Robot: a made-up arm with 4 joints.
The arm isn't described. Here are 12 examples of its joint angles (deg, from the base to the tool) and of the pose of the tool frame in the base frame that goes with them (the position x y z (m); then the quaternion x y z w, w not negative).
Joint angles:
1: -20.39 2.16 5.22 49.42
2: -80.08 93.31 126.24 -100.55
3: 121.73 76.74 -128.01 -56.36
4: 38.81 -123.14 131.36 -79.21
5: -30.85 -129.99 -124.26 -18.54
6: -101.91 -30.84 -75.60 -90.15
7: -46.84 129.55 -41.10 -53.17
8: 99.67 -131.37 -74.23 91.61
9: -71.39 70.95 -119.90 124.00
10: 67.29 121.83 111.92 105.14
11: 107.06 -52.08 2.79 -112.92
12: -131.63 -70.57 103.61 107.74
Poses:
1: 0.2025 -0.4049 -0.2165 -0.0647 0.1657 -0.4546 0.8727
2: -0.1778 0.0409 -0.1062 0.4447 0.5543 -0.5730 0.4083
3: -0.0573 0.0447 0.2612 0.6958 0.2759 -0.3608 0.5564
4: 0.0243 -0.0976 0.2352 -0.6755 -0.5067 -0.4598 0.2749
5: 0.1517 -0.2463 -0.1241 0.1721 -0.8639 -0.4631 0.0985
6: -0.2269 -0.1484 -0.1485 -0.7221 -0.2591 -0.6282 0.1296
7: 0.2233 0.0383 -0.2236 0.6889 -0.4932 0.0420 0.5296
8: -0.1688 -0.0798 0.5037 -0.5335 -0.3999 -0.7285 0.1573
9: 0.0011 0.0218 -0.3416 0.4540 0.4917 -0.3621 0.6488
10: 0.0300 0.0198 0.0851 0.0242 0.7754 -0.5376 0.3305
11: -0.0230 -0.2451 0.3530 -0.7418 -0.1998 0.2357 0.5952
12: -0.0712 -0.2013 0.1315 -0.6530 -0.4290 -0.4644 0.4170
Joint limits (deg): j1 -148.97..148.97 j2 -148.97..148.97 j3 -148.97..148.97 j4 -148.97..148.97
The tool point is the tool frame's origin. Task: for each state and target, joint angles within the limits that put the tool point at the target. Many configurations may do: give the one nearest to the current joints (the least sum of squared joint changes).
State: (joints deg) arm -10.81 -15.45 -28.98 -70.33
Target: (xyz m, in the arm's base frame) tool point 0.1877 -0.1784 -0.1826
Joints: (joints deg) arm -24.39 -25.18 -52.33 -103.74
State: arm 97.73 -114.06 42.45 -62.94
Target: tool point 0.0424 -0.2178 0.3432
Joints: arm 61.45 -83.12 51.99 -88.85
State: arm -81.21 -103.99 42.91 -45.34
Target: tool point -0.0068 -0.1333 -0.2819
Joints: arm -117.75 -105.53 23.32 -49.29
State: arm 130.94 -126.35 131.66 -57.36
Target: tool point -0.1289 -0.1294 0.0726
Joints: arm 130.93 -112.75 132.16 -59.08
